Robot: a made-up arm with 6 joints.
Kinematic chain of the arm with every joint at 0, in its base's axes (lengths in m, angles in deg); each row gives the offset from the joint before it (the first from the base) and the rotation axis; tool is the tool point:
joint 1: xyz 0 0 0.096 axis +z
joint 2: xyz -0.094 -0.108 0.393 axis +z
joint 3: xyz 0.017 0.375 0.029 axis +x
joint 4: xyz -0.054 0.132 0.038 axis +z
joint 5: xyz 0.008 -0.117 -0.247 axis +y
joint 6: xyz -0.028 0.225 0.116 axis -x
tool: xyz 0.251 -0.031 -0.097
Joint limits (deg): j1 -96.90..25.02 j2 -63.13..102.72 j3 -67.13..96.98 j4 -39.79..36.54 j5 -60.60..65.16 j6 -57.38..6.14
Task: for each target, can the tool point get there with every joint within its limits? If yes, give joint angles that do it. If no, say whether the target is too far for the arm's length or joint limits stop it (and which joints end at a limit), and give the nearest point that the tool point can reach.
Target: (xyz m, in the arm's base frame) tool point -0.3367 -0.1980 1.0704
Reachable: no: joint limits stop it (at a limit: joint 1, joint 3, joint 4, joint 6) | nearest point -0.4321 -0.2174 0.9071 | short by 0.190 m
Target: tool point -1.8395 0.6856 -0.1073
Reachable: no: too far | nearest point -0.9219 0.3436 0.3095 | short by 1.064 m
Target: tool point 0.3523 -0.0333 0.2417
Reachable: yes | joints -49.45 -27.08 -54.06 2.54 -29.45 -36.81
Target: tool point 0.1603 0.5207 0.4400
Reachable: yes | joints -6.12 -8.77 -3.32 16.67 -37.72 -22.85
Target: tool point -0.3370 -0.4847 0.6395
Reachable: no: joint limits stop it (at a limit: joint 1, joint 2, joint 4, joint 5, joint 6) | nearest point -0.4360 -0.4425 0.7272 | short by 0.139 m
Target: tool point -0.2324 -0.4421 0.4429
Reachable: no: joint limits stop it (at a limit: joint 1, joint 2, joint 4, joint 6) | nearest point -0.1462 -0.4554 0.4094 | short by 0.093 m
